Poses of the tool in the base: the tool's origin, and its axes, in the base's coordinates. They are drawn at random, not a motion.
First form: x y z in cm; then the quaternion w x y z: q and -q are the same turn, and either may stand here.
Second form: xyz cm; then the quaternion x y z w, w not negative. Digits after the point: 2 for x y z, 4 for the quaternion.
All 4 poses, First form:
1: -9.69, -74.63, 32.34, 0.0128, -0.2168, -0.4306, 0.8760
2: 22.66, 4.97, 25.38, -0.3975, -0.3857, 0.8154, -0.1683
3: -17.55, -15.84, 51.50, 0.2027, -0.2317, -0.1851, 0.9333
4: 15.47, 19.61, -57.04, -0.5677, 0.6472, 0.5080, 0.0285
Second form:
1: -9.69, -74.63, 32.34, -0.2168, -0.4306, 0.8760, 0.0128
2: 22.66, 4.97, 25.38, 0.3857, -0.8154, 0.1683, 0.3975
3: -17.55, -15.84, 51.50, -0.2317, -0.1851, 0.9333, 0.2027
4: 15.47, 19.61, -57.04, -0.6472, -0.5080, -0.0285, 0.5677
